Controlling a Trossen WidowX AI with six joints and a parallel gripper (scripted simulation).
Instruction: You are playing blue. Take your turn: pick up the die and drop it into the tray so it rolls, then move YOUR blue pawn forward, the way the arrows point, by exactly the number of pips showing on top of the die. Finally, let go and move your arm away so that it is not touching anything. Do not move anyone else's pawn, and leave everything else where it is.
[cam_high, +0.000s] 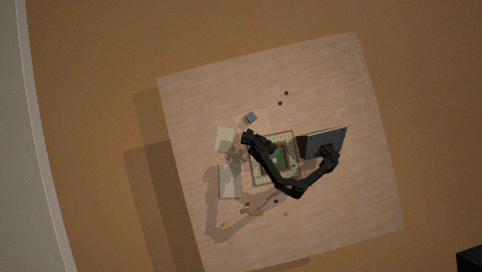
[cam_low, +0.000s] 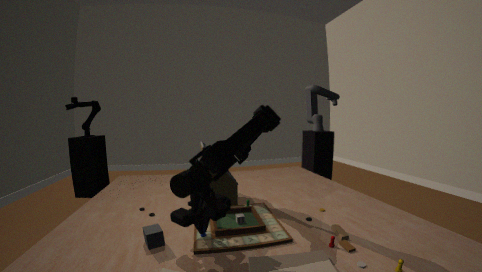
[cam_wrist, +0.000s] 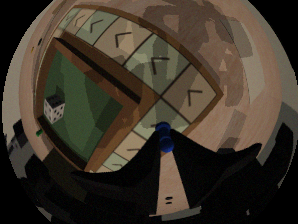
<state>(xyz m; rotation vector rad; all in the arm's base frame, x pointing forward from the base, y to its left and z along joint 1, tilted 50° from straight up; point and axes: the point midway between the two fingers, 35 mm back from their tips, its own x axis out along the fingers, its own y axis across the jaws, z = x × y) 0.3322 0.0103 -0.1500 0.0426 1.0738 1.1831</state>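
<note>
Now: gripper tip 70 mm past the grey die and 130 mm to the right of it. Round my gripper tip: blue pawn (10 mm above); green pawn (170 mm behind, 180 mm to the left, 10 mm above); green tray (60 mm behind, 120 mm to the left, 10 mm below).
</note>
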